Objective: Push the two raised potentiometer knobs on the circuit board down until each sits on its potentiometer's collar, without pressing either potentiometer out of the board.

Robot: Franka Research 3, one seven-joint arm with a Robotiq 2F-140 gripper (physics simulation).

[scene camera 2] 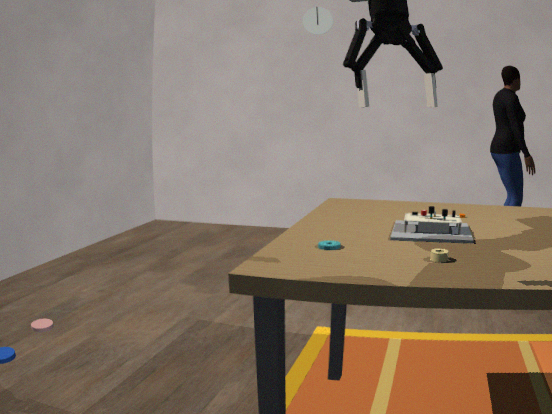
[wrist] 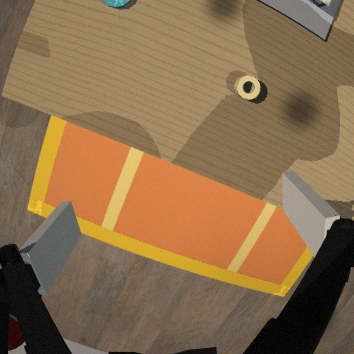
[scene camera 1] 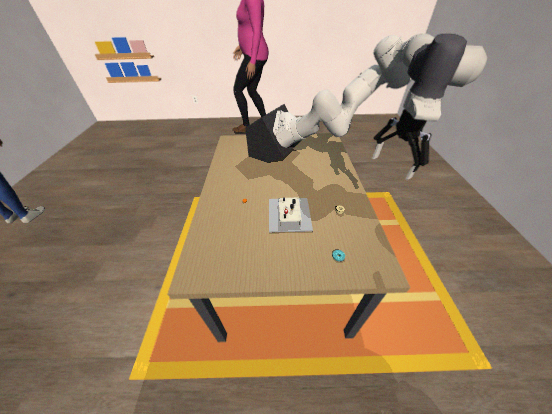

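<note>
The circuit board (scene camera 1: 296, 216) (scene camera 2: 419, 220) is a cream panel on a grey base (scene camera 1: 274, 221) (scene camera 2: 399, 235) (wrist: 310, 21) near the table's middle. Two black knobs, one (scene camera 1: 294, 201) (scene camera 2: 445, 213) and the other (scene camera 1: 292, 206) (scene camera 2: 431, 210), stand upright on it; their gap above the collars is too small to tell. A small red part (scene camera 1: 286, 211) (scene camera 2: 423, 213) also stands on it. In the wrist view, a corner of the base shows, and the knobs do not. My gripper (scene camera 1: 394, 162) (scene camera 2: 397, 102) (wrist: 176, 206) is open and empty, high above and off the table's right side in scene camera 1, far from the board.
On the table (scene camera 1: 235, 260) (scene camera 2: 300, 265) (wrist: 125, 75) lie a cream ring (scene camera 1: 340, 212) (scene camera 2: 439, 257) (wrist: 257, 86), a teal ring (scene camera 1: 334, 258) (scene camera 2: 324, 246) (wrist: 117, 2) and a small orange piece (scene camera 1: 245, 200) (scene camera 2: 462, 216). A person (scene camera 1: 252, 30) stands behind the table.
</note>
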